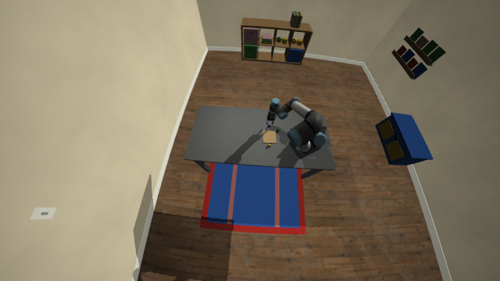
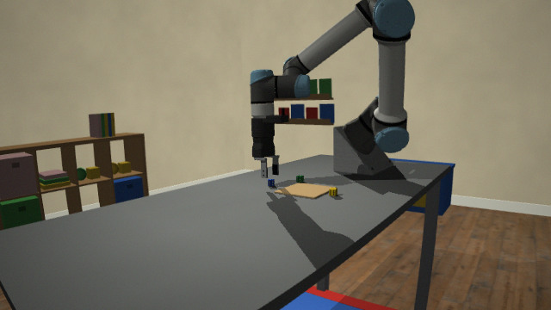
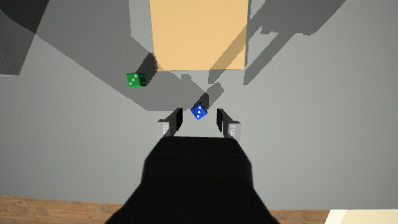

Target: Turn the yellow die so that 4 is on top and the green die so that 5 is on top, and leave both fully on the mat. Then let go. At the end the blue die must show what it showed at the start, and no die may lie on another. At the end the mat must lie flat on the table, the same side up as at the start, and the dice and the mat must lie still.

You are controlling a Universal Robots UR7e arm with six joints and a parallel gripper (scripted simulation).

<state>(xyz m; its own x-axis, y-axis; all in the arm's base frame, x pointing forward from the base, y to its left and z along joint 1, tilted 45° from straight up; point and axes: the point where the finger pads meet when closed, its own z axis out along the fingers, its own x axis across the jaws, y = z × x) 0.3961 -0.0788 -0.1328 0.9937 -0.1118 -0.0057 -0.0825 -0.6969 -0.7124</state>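
Now: the blue die 4 cm below my hand. Round my hand: yellow die 24 cm to the left, 4 cm below, 2 cm ahead; then tan mat 14 cm to the left, 5 cm below, 1 cm ahead; then green die 10 cm behind, 6 cm to the left, 4 cm below.
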